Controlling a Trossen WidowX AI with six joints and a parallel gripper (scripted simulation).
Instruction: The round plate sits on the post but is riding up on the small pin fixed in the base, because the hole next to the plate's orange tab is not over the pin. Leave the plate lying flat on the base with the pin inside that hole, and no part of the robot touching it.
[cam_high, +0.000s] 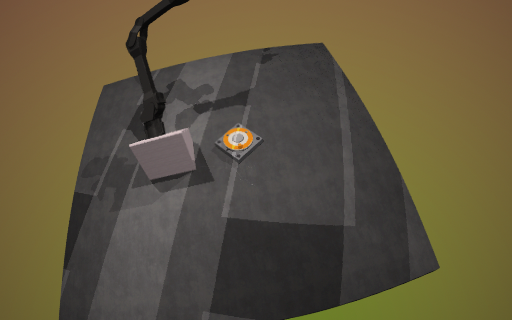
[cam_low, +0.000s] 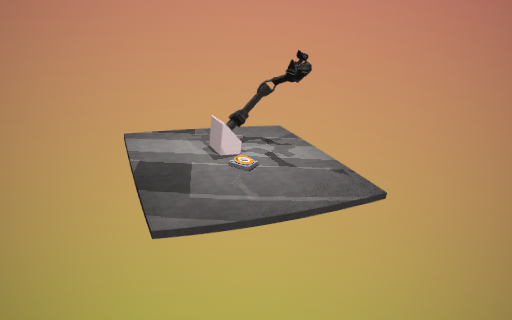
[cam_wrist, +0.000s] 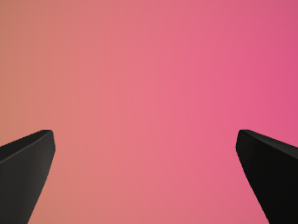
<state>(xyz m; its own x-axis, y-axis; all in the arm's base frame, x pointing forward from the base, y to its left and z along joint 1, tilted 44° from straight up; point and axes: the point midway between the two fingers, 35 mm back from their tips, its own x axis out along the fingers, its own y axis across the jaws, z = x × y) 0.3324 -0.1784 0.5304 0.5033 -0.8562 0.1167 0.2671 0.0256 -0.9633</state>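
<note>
Right now my gripper tip is 50 mm past the square grey base, 230 mm to the left of it and 640 mm above it.
</note>
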